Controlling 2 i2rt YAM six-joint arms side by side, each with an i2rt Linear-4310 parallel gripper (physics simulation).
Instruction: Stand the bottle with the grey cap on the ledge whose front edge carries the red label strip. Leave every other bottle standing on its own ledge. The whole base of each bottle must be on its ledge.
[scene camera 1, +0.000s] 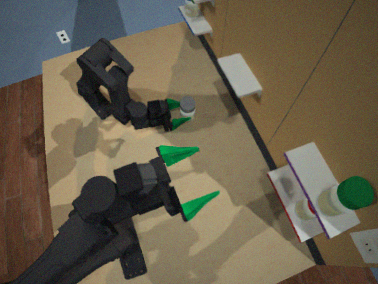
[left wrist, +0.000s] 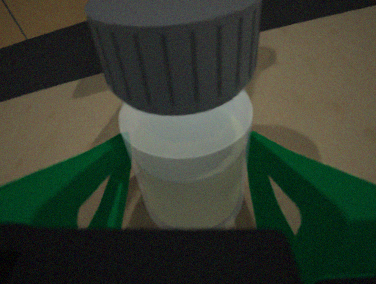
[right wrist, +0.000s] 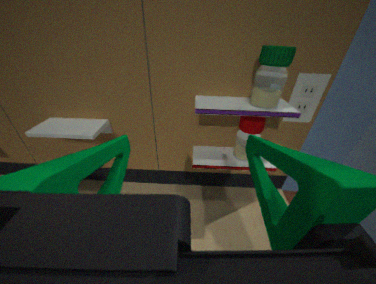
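Seen in the pictures: left gripper, fingertip midpoint: (left wrist: 188, 143); right gripper, fingertip midpoint: (scene camera 1: 208, 169) (right wrist: 187, 141); left arm's base, origin of the base link: (scene camera 1: 96, 101); right arm's base, origin of the base link: (scene camera 1: 128, 244).
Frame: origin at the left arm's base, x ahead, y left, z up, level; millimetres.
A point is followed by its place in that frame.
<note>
The bottle with the grey cap (scene camera 1: 187, 105) @(y -338, x 210, z 107 mm) (left wrist: 185, 185) @(y -310, x 197, z 48 mm) is upright between the fingers of my left gripper (scene camera 1: 181, 114) @(y -324, x 224, z 42 mm), which is shut on its body. My right gripper (scene camera 1: 200, 172) @(y -603, x 32, z 345 mm) (right wrist: 187, 141) @(y -603, x 32, z 345 mm) is open and empty. The ledge with the red label strip (scene camera 1: 285, 197) @(y -762, x 179, z 160 mm) (right wrist: 207, 159) @(y -724, x 203, z 160 mm) is low at the right of the picture, under the ledge with the purple strip (scene camera 1: 312, 160) @(y -740, x 229, z 300 mm) (right wrist: 220, 105) @(y -736, x 196, z 300 mm). A bottle with a red cap (scene camera 1: 306, 209) @(y -810, x 165, z 224 mm) (right wrist: 252, 124) @(y -803, x 168, z 261 mm) stands at one end of the red-strip ledge. A bottle with a green cap (scene camera 1: 355, 192) @(y -818, x 166, z 405 mm) (right wrist: 270, 85) @(y -804, x 152, z 346 mm) stands on the purple-strip ledge.
A plain white ledge (scene camera 1: 240, 75) @(y -432, x 347, z 230 mm) (right wrist: 70, 128) @(y -429, x 335, z 230 mm) is on the wall between the others. A ledge with a blue strip (scene camera 1: 199, 25) @(y -107, x 488, z 160 mm) at the top holds another bottle (scene camera 1: 192, 9) @(y -51, x 502, z 200 mm). The purple-strip ledge overhangs part of the red-strip ledge.
</note>
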